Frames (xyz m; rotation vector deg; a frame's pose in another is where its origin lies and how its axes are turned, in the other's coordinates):
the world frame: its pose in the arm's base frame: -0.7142 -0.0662 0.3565 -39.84 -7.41 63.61
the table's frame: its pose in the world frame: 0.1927 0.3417 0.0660 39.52 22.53 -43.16
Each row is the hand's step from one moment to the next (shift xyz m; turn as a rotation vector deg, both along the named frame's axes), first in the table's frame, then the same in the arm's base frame.
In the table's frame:
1: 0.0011 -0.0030 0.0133 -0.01 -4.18 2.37
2: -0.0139 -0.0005 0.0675 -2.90 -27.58 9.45
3: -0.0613 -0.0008 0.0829 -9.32 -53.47 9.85
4: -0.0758 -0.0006 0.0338 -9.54 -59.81 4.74
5: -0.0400 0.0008 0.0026 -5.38 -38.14 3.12
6: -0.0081 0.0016 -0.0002 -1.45 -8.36 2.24
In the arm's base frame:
1: 0.0054 0.0002 0.0126 1.70 -3.49 2.83
2: 0.0056 0.0112 0.0678 6.92 -24.93 13.74
3: -0.0341 0.0047 0.0972 7.68 -50.89 19.86
4: -0.0610 -0.0085 0.0556 7.71 -58.08 16.05
5: -0.0366 -0.0067 0.0149 5.59 -36.88 10.10
6: -0.0080 -0.0001 0.0021 1.40 -7.81 3.76

